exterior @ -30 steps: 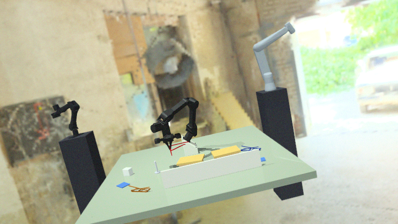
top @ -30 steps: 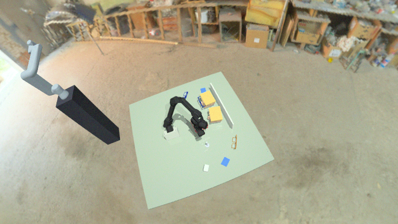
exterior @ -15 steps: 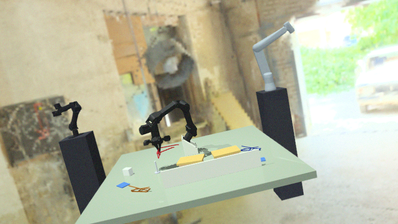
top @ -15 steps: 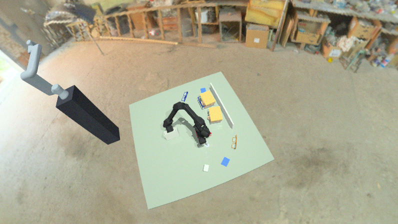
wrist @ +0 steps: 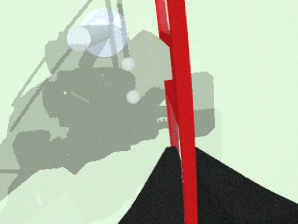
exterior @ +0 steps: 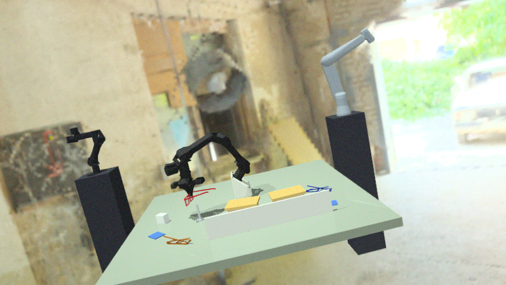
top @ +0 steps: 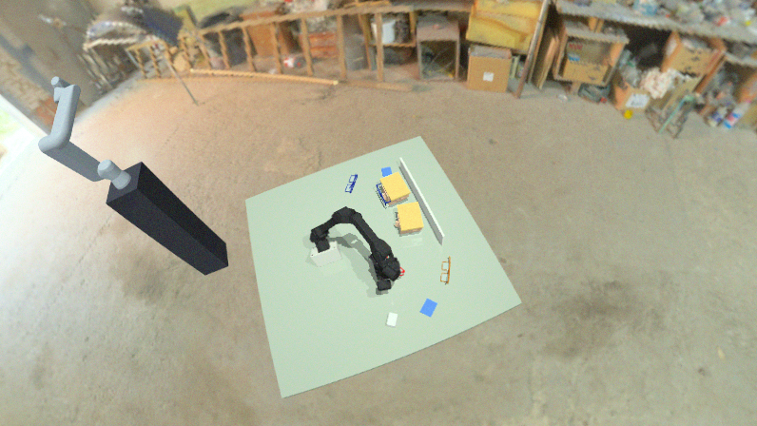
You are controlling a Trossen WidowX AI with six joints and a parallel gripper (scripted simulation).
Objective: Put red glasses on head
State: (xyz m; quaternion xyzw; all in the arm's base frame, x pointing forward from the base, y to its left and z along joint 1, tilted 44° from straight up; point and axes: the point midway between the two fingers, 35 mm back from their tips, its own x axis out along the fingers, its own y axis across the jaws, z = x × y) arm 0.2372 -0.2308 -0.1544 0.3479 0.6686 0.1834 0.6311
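My gripper tip is 60 mm short of the small white peg, 30 mm to the right of it and 100 mm above it. From my gripper tip the other things lie so: white cube: 40 mm behind, 200 mm to the right, 100 mm below; then display head: 240 mm ahead, 500 mm to the left, 60 mm below; then long white wall: 370 mm ahead, 390 mm to the left, 70 mm below.
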